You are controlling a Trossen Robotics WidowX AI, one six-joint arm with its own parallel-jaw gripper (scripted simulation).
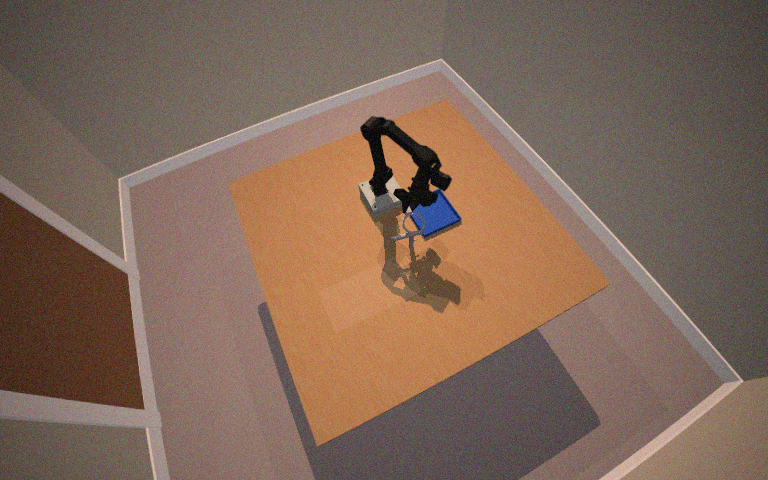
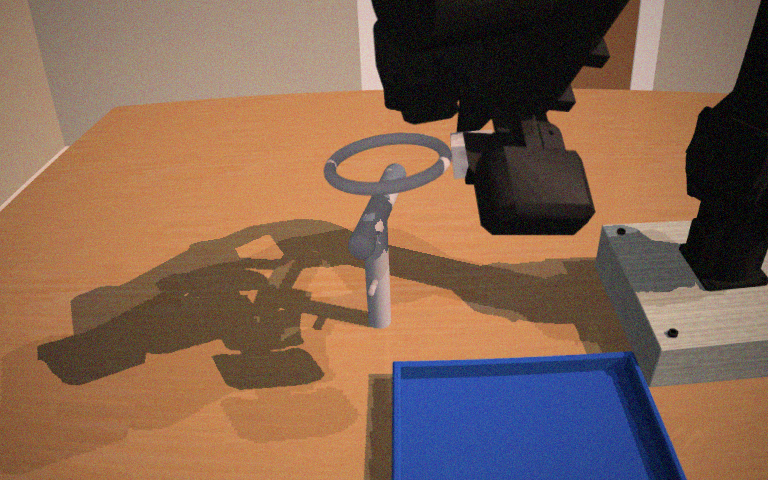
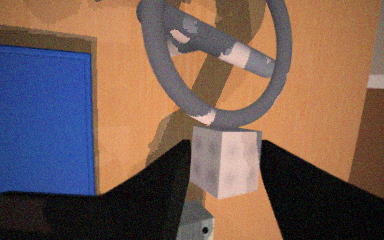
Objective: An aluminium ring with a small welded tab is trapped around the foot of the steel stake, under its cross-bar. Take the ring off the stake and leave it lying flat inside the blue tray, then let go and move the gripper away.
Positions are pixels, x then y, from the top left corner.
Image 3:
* my gripper: 223, 147
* aluminium ring: 225, 159, held by my gripper
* blue tray: 54, 153
